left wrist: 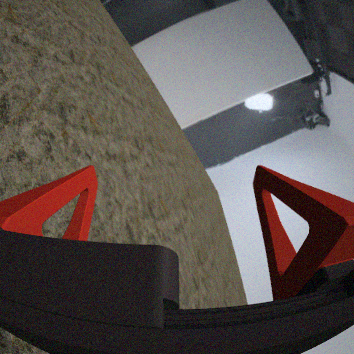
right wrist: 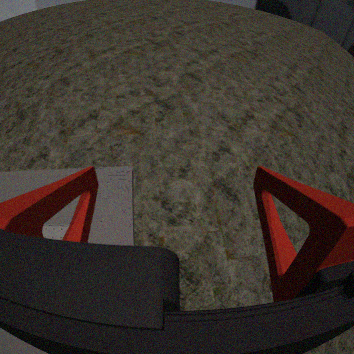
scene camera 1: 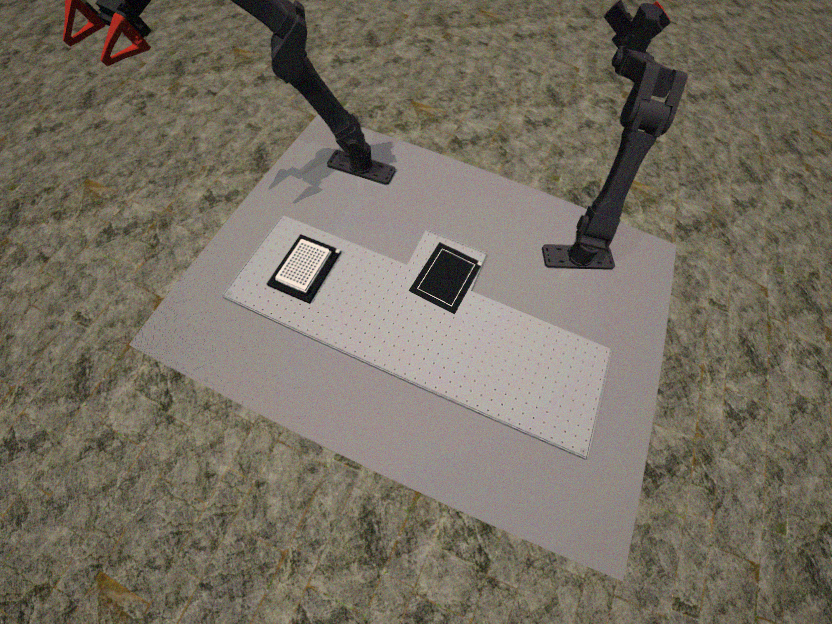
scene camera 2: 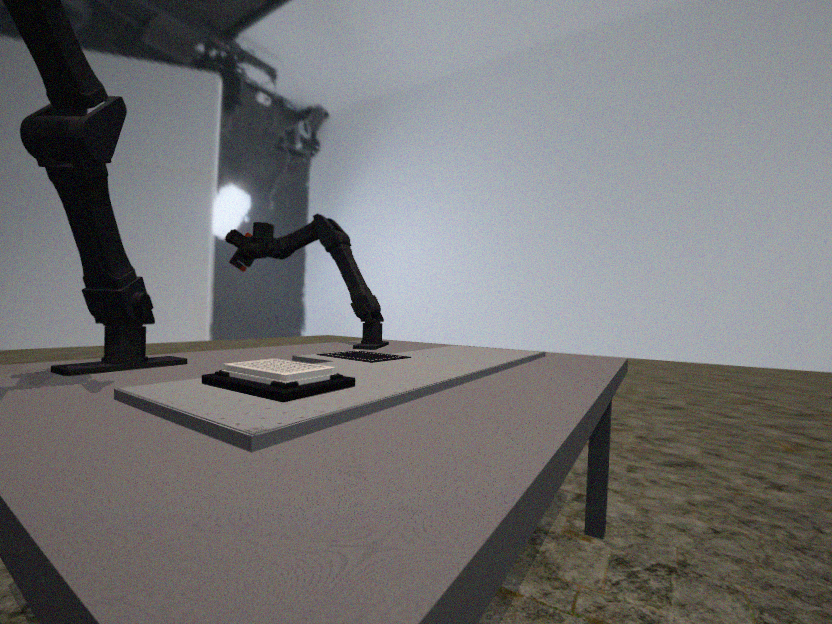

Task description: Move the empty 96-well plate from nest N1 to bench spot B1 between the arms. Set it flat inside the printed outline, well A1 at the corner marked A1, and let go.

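Seen in the pictures: left gripper, fingertip midpoint: [left wrist: 174, 174] [scene camera 2: 237, 252]; right gripper, fingertip midpoint: [right wrist: 175, 174] [scene camera 1: 84, 53]; left arm's base, link origin: [scene camera 1: 577, 257] [scene camera 2: 372, 346]; right arm's base, link origin: [scene camera 1: 361, 168] [scene camera 2: 125, 367].
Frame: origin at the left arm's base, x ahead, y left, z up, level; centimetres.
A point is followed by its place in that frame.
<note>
The white 96-well plate [scene camera 1: 304, 264] {x 6.2, y -72.7, z 3.7 cm} [scene camera 2: 278, 367] {x 6.6, y -74.4, z 3.9 cm} sits flat in the black nest N1 [scene camera 1: 290, 292] {x 13.4, y -75.5, z 2.4 cm} [scene camera 2: 282, 391] {x 10.9, y -81.6, z 2.5 cm}, at the left of the pegboard in scene camera 1. Bench spot B1 [scene camera 1: 446, 276] {x 7.7, y -37.3, z 1.5 cm} [scene camera 2: 363, 355] {x 7.6, y -37.2, z 1.5 cm} is a black pad with a thin white outline, at the middle between the arm bases; no plate is on it. My right gripper [right wrist: 175, 174] {x -8.6, y -103.6, z 47.2 cm} is open and empty, high at the upper left in scene camera 1, far from the plate. My left gripper [left wrist: 174, 174] {x -61.8, y 20.8, z 33.0 cm} is open and empty, raised away from the table. The A1 lettering is too small to read.
A light perforated board [scene camera 1: 524, 376] {x 33.7, y -20.4, z 1.3 cm} [scene camera 2: 430, 372] {x 24.4, y -55.0, z 1.2 cm} lies on the grey table [scene camera 1: 376, 429] {x 45.0, y -54.0, z 0.0 cm} [scene camera 2: 322, 510] {x 22.8, y -100.1, z 0.0 cm} under the nest and the pad, with a raised edge. The left arm's base [scene camera 1: 578, 256] {x 2.3, y -2.2, z 4.1 cm} and the right arm's base [scene camera 1: 361, 167] {x -27.2, y -60.5, z 3.3 cm} stand along the table's far side in scene camera 1.
</note>
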